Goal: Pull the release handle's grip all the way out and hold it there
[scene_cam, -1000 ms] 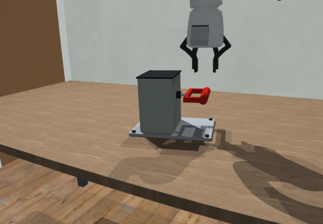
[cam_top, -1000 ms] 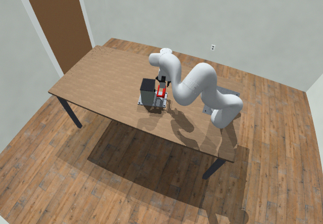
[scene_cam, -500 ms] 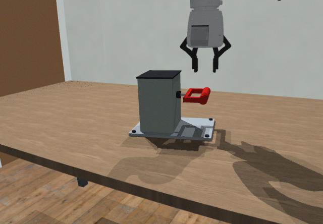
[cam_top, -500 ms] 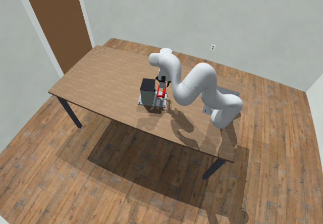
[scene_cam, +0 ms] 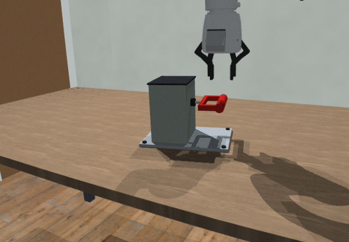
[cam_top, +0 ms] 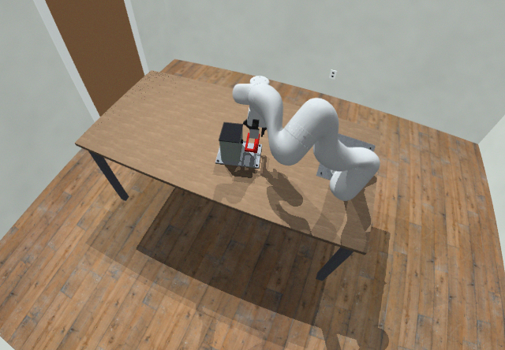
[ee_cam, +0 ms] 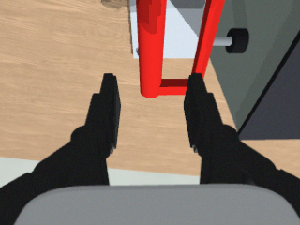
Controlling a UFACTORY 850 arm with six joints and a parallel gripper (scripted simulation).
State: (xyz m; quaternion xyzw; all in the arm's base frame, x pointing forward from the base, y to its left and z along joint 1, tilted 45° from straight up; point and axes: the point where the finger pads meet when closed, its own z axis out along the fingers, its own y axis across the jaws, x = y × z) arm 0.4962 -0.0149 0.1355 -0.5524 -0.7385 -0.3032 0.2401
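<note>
My hand is 18 cm above the grey baseplate, 9 cm short of it and 3 cm to the right of it.
</note>
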